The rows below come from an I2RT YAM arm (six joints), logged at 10 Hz.
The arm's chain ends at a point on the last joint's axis. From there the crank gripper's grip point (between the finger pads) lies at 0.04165 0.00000 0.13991 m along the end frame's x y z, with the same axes.
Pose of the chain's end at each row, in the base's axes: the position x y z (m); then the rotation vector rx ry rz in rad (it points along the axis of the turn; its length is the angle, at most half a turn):
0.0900, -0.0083, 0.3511, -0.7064, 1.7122, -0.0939
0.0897, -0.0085, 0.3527, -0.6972, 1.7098, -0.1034
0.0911, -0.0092, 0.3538, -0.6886, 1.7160, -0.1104
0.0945, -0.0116, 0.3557, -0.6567, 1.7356, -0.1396
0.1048, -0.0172, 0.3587, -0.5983, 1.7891, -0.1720
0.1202, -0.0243, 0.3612, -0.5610, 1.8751, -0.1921
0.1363, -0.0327, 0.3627, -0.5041, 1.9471, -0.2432
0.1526, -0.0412, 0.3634, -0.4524, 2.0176, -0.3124
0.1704, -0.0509, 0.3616, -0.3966, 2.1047, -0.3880
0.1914, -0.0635, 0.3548, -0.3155, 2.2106, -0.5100
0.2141, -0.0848, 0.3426, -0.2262, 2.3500, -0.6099
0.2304, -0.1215, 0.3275, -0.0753, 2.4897, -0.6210
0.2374, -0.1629, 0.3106, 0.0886, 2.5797, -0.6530
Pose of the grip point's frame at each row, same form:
0.2135, 0.0137, 0.2765, -0.7064, 1.7122, -0.0939
0.2139, 0.0122, 0.2789, -0.6972, 1.7098, -0.1034
0.2154, 0.0102, 0.2797, -0.6886, 1.7160, -0.1104
0.2191, 0.0025, 0.2809, -0.6567, 1.7356, -0.1396
0.2276, -0.0111, 0.2800, -0.5983, 1.7891, -0.1720
0.2373, -0.0250, 0.2741, -0.5610, 1.8751, -0.1921
0.2485, -0.0435, 0.2699, -0.5041, 1.9471, -0.2432
0.2587, -0.0635, 0.2657, -0.4524, 2.0176, -0.3124
0.2672, -0.0854, 0.2579, -0.3966, 2.1047, -0.3880
0.2739, -0.1151, 0.2460, -0.3155, 2.2106, -0.5100
0.2759, -0.1492, 0.2271, -0.2262, 2.3500, -0.6099
0.2711, -0.1873, 0.2037, -0.0753, 2.4897, -0.6210
0.2609, -0.2300, 0.1831, 0.0886, 2.5797, -0.6530

